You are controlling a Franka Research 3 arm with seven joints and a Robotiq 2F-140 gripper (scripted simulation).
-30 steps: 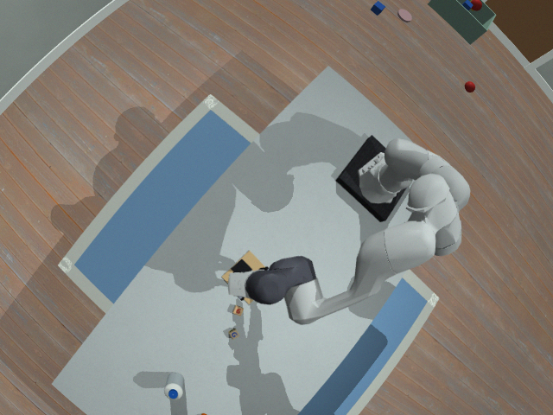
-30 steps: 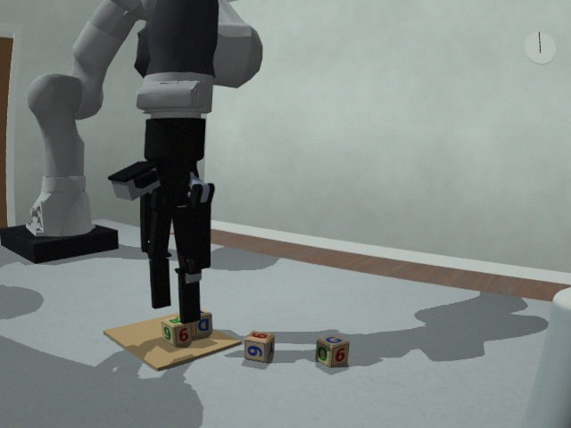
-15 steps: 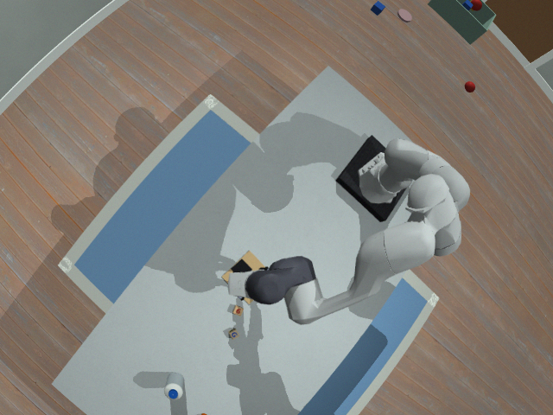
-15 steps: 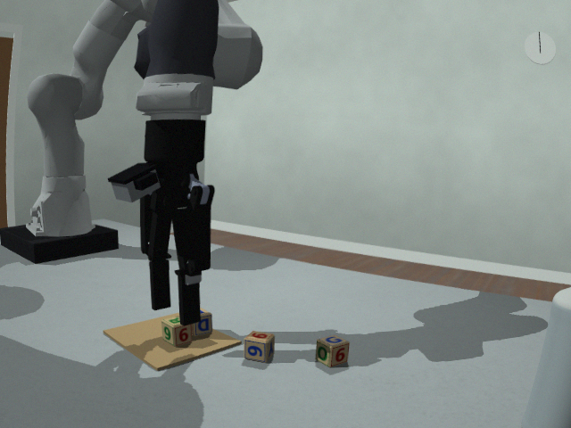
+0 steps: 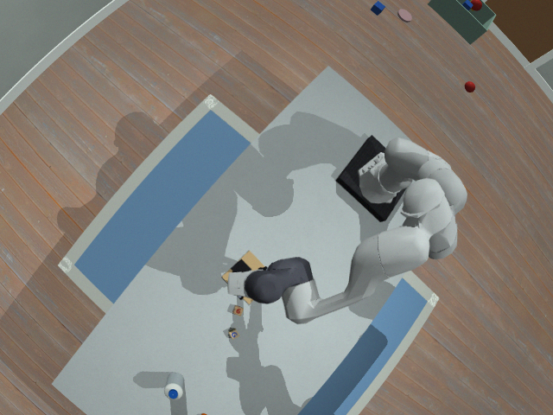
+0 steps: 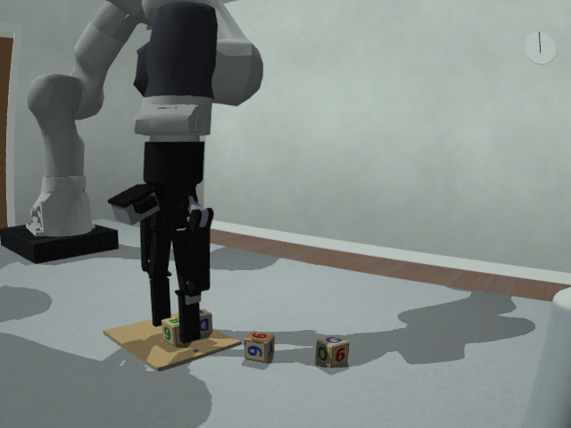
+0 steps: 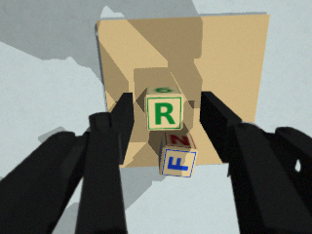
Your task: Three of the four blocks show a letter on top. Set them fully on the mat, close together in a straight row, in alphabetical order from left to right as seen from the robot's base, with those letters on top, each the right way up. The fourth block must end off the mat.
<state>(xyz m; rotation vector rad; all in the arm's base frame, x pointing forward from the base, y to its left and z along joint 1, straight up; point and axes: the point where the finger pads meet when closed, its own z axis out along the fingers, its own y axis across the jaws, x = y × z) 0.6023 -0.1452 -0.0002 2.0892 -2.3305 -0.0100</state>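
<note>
Right now the tan mat is 4 cm below my hand and 2 cm behind it. Also, from my hand: block 5 cm to the left, 3 cm below.
</note>
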